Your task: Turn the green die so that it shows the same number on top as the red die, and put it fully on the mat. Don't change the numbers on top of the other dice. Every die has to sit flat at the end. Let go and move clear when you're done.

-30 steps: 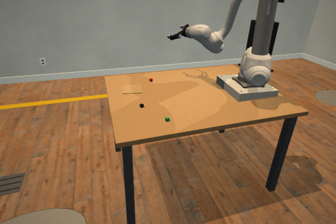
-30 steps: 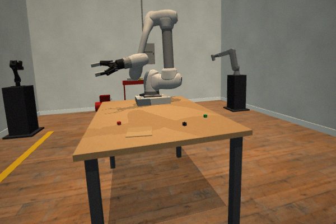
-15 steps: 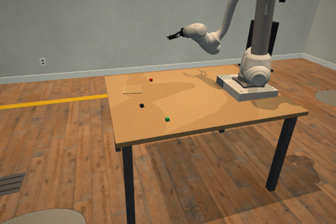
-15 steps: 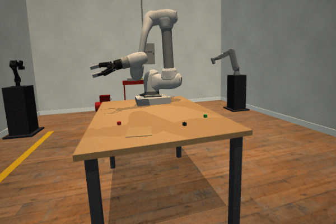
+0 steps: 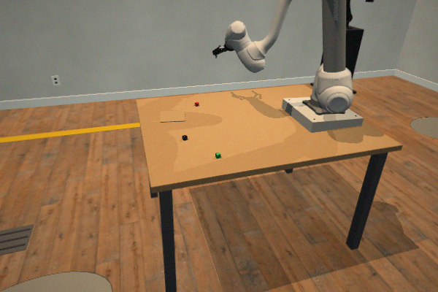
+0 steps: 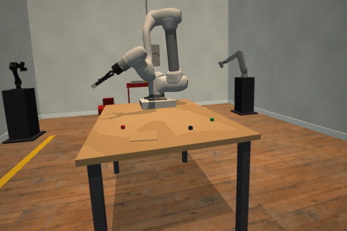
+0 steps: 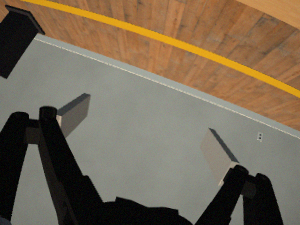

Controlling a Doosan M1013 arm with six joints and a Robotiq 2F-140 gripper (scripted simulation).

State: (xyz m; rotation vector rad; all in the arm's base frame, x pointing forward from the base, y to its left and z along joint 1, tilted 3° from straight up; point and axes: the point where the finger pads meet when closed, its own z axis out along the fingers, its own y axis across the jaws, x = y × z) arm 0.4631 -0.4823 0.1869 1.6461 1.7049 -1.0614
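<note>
Right now the red die is 260 mm below my hand, 240 mm ahead of it and 180 mm to the left of it. Also, from my hand: black die (580 mm to the left, 370 mm ahead, 260 mm below); then green die (770 mm to the left, 260 mm below, 250 mm ahead); then tan mat (400 mm ahead, 310 mm to the left, 270 mm below).
</note>
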